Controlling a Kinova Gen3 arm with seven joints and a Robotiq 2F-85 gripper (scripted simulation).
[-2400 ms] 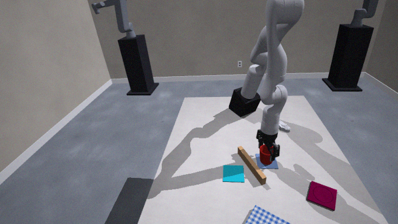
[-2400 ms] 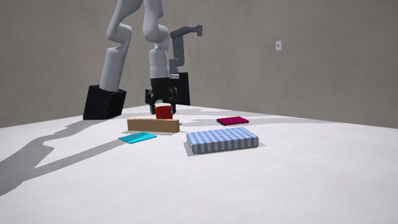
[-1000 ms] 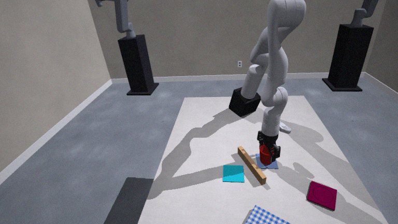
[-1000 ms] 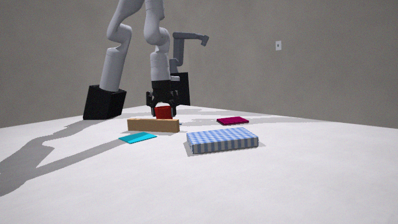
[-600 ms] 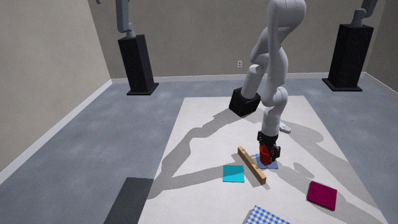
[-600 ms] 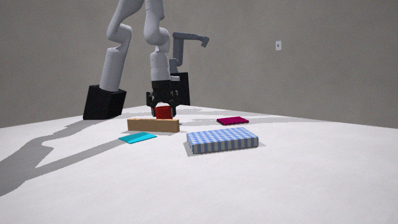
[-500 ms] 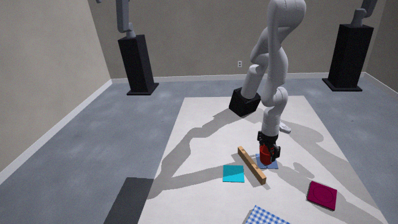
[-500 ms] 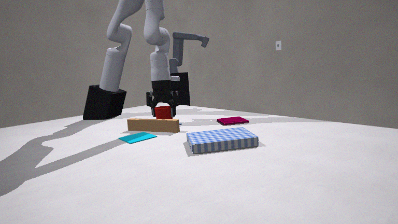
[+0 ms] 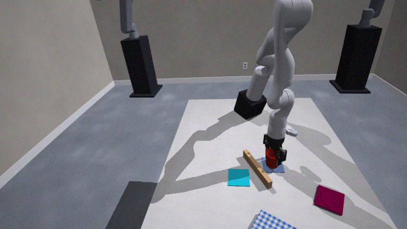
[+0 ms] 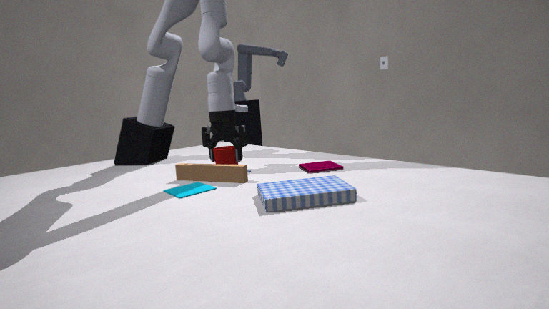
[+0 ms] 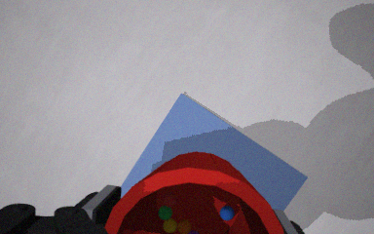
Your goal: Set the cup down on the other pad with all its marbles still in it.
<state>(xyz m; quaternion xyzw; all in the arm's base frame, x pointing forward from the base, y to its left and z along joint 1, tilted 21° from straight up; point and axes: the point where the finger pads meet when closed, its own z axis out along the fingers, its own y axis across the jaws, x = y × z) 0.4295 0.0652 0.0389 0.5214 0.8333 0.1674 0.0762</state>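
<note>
The red cup lies 20 mm below my hand. From my hand the other things lie so: magenta flat box 180 mm ahead, 200 mm to the left, 40 mm below; then wooden rail 50 mm ahead, 80 mm to the right, 30 mm below; then cyan pad 90 mm ahead, 160 mm to the right, 50 mm below.
</note>
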